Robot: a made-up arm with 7 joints.
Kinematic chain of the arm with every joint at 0, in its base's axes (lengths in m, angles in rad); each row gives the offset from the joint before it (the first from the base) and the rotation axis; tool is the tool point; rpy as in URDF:
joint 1: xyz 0 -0.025 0.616 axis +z
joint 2: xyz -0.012 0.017 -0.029 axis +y
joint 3: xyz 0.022 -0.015 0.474 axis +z
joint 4: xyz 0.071 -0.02 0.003 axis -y
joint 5: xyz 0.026 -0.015 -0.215 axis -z
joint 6: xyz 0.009 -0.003 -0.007 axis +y
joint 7: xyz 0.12 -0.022 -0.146 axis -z
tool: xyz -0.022 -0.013 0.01 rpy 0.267 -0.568 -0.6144
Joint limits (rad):
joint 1: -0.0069..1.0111
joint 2: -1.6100..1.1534
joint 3: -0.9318..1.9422
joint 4: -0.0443..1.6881
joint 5: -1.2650..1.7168
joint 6: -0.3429..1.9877
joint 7: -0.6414..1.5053
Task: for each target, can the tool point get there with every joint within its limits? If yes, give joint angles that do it. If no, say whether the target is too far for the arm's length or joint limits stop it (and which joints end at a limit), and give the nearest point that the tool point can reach.
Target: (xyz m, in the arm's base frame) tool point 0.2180 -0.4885 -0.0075
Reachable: no: joint limits stop it (at a limit: joint 1, joint 2, joint 7) | nearest point 0.3439 -0.2669 0.3708 | short by 0.456 m
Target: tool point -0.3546 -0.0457 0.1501
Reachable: no: joint limits stop it (at a limit: joint 2, joint 3, joint 5, joint 7) | nearest point -0.4060 -0.0487 0.3674 | short by 0.223 m
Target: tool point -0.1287 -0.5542 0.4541
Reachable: no: joint limits stop it (at a limit: joint 2, joint 3, joint 6, joint 7) | nearest point -0.1167 -0.5050 0.6100 | short by 0.164 m
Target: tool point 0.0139 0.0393 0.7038
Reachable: yes | joints 0.4033 0.0913 0.8452 0.0937 0.7131 1.3159 1.1733
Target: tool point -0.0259 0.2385 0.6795
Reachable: yes | joints 0.4622 0.3825 1.6936 0.3689 0.3635 0.5700 0.2052
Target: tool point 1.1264 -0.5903 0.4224
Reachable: no: too far | nearest point 0.7192 -0.3221 0.5479 | short by 0.503 m
